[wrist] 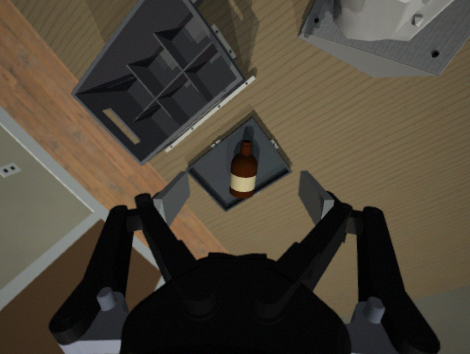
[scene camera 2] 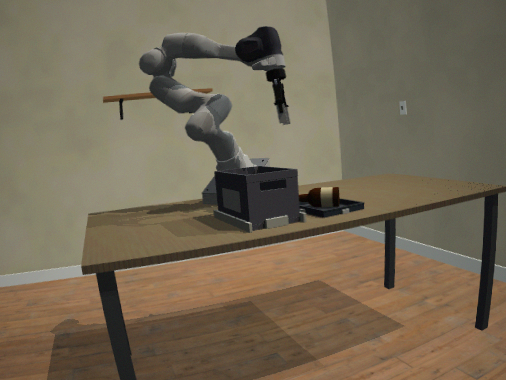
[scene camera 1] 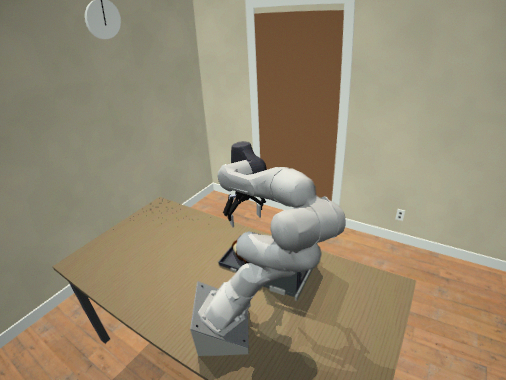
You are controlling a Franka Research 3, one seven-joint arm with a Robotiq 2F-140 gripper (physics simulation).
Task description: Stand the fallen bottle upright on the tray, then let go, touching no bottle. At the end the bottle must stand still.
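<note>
A brown bottle with a cream label (scene camera 2: 326,197) (wrist: 243,182) lies on its side on the dark tray (scene camera 2: 357,205) (wrist: 206,164). In the wrist view its neck points up the picture, away from the gripper, and its base is near the tray's lower edge. In scene camera 1 the arm hides most of the bottle and part of the tray (scene camera 1: 227,263). My gripper (scene camera 1: 245,217) (scene camera 2: 284,123) (wrist: 243,183) is open and empty, high above the table, with its fingers pointing down. In the wrist view the bottle shows between the two fingertips, far below them.
A dark crate with compartments (scene camera 2: 272,205) (wrist: 108,55) stands beside the tray, its walls much higher than the tray's rim. Pale strips run along the crate's foot. The robot's base (scene camera 1: 220,345) (wrist: 370,60) stands on the wooden table (scene camera 1: 150,260) (scene camera 2: 165,225).
</note>
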